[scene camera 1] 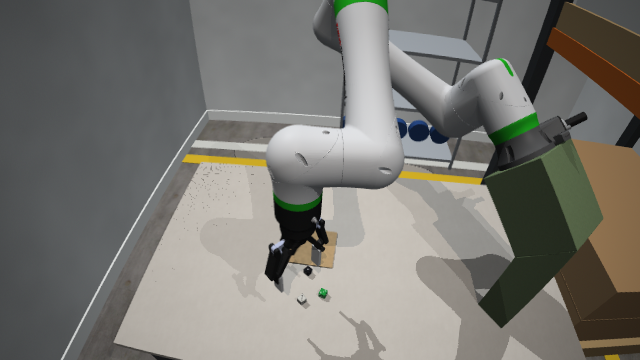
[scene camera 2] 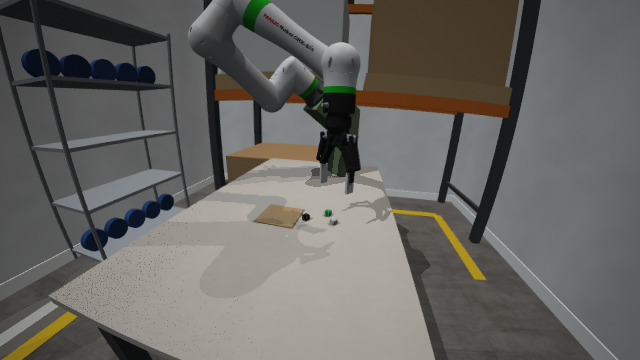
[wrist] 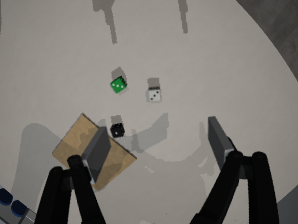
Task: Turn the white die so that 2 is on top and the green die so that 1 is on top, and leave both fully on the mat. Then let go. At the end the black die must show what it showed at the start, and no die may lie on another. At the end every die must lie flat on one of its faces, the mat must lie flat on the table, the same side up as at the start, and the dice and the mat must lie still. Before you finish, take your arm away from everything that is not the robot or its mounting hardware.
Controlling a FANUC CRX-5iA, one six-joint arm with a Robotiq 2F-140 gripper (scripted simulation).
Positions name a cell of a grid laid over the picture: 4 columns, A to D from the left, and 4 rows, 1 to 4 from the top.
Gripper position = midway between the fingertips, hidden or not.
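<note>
A mat is visible at (scene camera 1: C3), (scene camera 2: B3) and (wrist: B3). My gripper is visible at (scene camera 2: C3), (scene camera 1: B4) and (wrist: C3).
</note>
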